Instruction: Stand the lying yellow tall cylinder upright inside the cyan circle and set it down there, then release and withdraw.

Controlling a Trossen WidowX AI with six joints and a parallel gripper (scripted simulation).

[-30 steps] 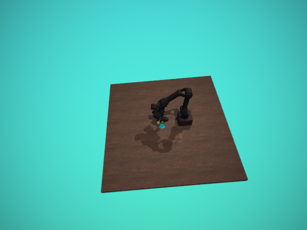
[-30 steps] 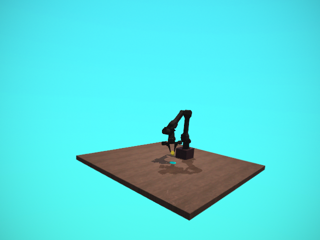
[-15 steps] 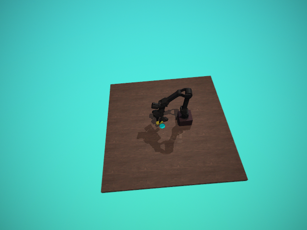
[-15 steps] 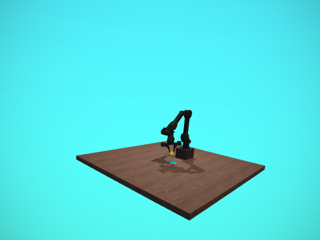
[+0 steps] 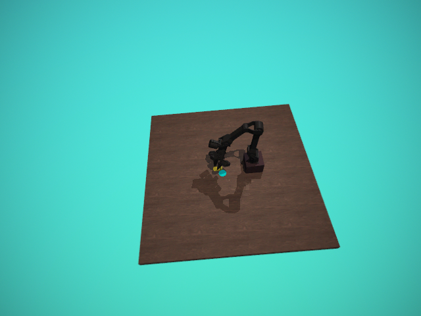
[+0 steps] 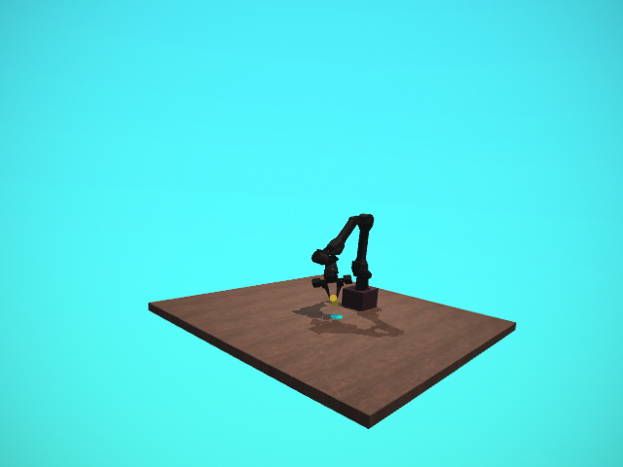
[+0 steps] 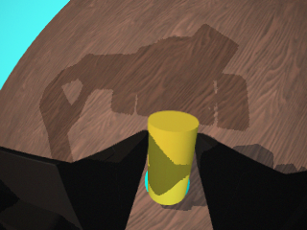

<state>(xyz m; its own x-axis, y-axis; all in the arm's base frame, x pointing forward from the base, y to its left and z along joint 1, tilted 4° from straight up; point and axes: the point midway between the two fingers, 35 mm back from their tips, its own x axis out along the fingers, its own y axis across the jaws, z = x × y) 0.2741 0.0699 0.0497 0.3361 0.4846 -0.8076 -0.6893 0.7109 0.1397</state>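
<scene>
My gripper tip is now 10 cm above the cyan circle, 5 cm past it and 2 cm to the left of it. Also, from my gripper tip: yellow tall cylinder (2 cm below, 1 cm to the right, 1 cm behind).
</scene>
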